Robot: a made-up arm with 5 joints.
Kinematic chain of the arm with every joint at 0, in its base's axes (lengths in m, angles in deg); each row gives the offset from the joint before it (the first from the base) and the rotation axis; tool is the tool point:
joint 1: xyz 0 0 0.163 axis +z
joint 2: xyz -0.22 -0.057 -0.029 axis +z
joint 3: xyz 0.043 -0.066 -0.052 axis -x
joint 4: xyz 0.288 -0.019 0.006 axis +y
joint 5: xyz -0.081 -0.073 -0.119 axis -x
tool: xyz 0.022 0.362 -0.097
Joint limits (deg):
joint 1: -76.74..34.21
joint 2: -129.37..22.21
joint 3: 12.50..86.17
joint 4: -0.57..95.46
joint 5: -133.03..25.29
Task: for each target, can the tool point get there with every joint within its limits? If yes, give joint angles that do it. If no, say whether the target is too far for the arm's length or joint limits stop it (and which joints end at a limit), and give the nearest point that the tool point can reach.
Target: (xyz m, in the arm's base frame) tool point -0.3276 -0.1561 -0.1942
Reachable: yes | joints -14.82 -106.76 72.74 55.41 -12.59
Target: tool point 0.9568 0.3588 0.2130
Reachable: no: joint limits stop it (at a limit: joint 1, joint 3, joint 4, joint 5) | nearest point 0.4213 0.1025 0.1836 | short by 0.594 m
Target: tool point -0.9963 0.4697 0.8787
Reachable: no: too far | nearest point -0.6754 0.3184 0.3716 | short by 0.619 m
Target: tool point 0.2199 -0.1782 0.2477
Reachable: yes | joints 3.48 -29.30 40.77 39.70 -88.89
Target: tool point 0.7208 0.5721 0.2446
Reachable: no: joint limits stop it (at a limit: joint 1, joint 2, joint 4) | nearest point 0.3517 0.1950 0.1799 | short by 0.532 m
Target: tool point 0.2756 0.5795 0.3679
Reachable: no: joint limits stop it (at a limit: joint 1, joint 2, joint 3) | nearest point 0.1744 0.2998 0.2806 | short by 0.310 m
